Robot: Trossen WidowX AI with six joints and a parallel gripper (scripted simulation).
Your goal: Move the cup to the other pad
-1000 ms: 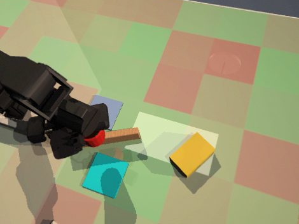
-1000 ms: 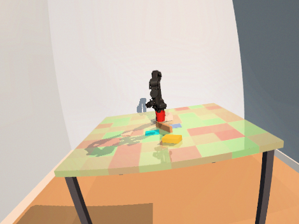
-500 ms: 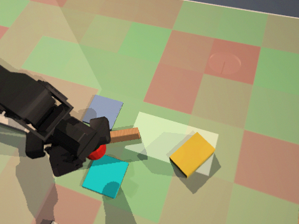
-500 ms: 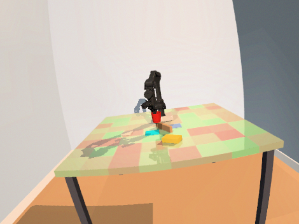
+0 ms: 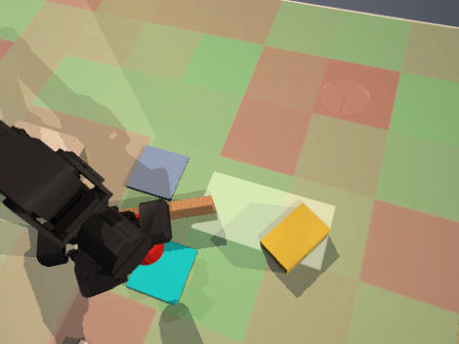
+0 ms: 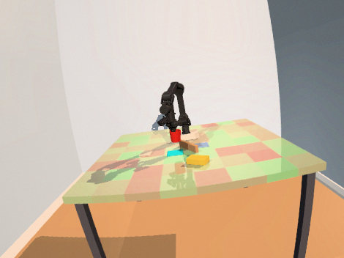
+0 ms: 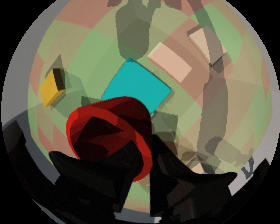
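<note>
My gripper tip is now 120 mm above the cyan pad and 40 mm short of it. Also, from my gripper tip: red cup (30 mm ahead, 10 mm to the left); wooden bar (100 mm below, 90 mm to the left); blue-grey pad (190 mm to the left, 120 mm below, 40 mm behind).
</note>
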